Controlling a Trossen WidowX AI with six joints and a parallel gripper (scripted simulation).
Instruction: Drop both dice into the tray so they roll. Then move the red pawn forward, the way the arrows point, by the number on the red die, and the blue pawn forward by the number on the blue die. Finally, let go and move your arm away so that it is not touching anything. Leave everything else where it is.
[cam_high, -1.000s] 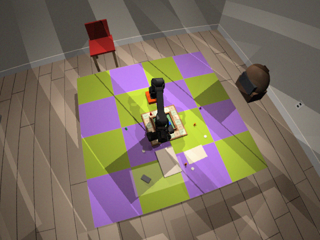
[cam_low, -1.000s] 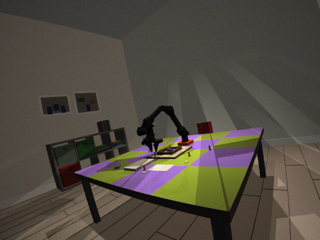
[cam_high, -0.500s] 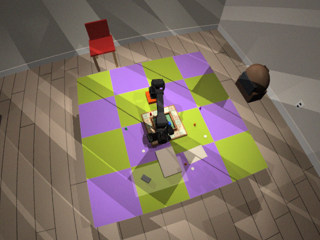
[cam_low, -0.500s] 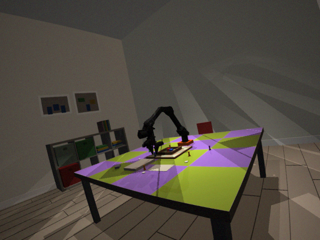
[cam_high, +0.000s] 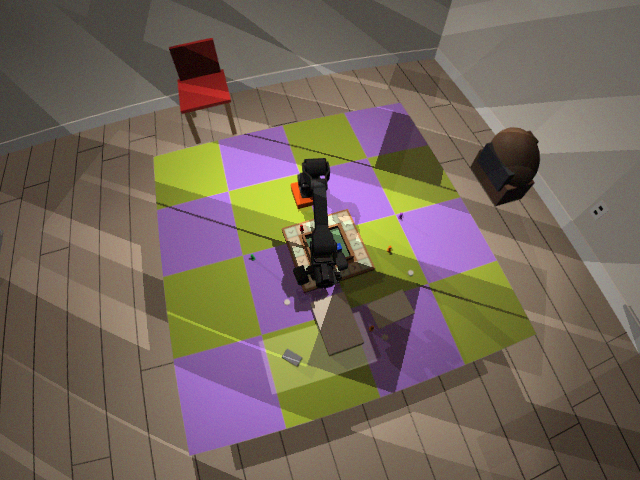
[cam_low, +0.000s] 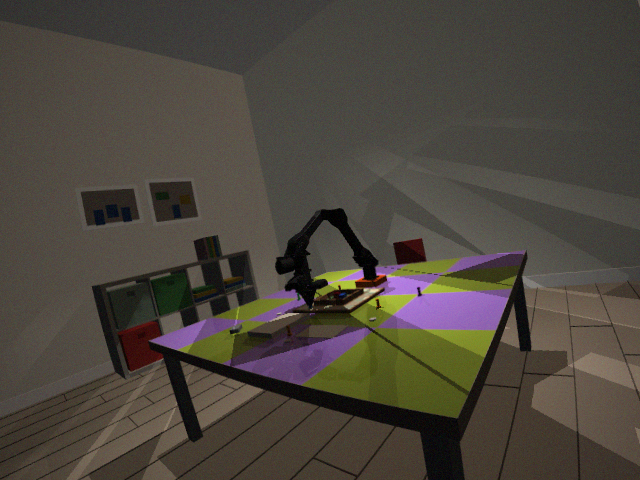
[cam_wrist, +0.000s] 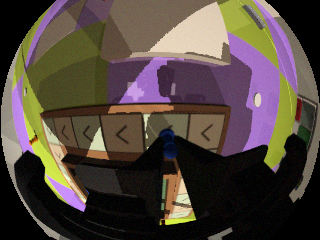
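The green tray is 120 mm behind my gripper tip, 60 mm to the left of it and 20 mm below it. Round my gripper tip: red pawn: 220 mm behind, 20 mm to the right, 10 mm above; then blue pawn: 10 mm above; then cream card: 220 mm to the left, 180 mm ahead, 20 mm below.
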